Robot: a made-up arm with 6 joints.
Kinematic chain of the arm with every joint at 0, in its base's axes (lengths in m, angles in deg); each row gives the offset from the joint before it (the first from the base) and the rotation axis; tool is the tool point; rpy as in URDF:
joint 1: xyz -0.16 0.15 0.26 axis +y
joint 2: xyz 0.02 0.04 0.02 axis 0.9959 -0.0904 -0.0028
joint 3: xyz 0 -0.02 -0.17 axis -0.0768 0.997 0.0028
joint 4: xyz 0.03 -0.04 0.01 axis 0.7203 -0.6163 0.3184
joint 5: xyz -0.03 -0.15 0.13 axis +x
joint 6: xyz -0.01 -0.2 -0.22 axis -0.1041 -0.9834 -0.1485
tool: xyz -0.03 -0.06 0.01 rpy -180 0 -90
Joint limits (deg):
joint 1: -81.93..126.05
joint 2: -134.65..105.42
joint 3: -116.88..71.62
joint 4: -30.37..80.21
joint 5: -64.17..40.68
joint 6: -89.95..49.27
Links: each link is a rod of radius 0.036 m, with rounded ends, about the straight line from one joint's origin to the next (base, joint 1, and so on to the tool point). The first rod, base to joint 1, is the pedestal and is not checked.
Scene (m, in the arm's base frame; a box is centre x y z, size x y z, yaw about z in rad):
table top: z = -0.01
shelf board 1: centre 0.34 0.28 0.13 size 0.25 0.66 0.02 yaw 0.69
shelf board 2: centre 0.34 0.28 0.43 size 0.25 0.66 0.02 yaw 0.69
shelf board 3: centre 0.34 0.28 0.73 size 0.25 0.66 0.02 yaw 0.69
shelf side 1: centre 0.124 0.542 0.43 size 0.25 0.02 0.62 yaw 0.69
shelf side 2: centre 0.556 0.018 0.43 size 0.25 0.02 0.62 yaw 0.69
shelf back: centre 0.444 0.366 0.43 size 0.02 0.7 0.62 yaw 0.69
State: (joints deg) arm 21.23 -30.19 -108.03 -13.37 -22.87 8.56
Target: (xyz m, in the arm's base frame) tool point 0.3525 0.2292 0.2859
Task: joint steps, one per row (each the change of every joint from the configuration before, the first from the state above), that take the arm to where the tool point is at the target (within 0.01 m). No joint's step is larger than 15 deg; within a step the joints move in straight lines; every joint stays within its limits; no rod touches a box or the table.
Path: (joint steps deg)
1: 4.02 -10.71 -2.21 10.70 12.51 0.44
2: 4.01 -10.71 -2.22 10.70 12.50 0.43
3: 4.02 -10.71 -2.21 10.70 12.51 0.44
4: 4.01 -10.71 -2.21 10.70 12.51 0.43
5: 6.45 -9.27 0.00 2.33 -13.34 0.33
6: 6.45 -9.28 0.00 2.33 -13.34 0.32
7: 6.45 -9.27 0.00 2.33 -13.33 0.33

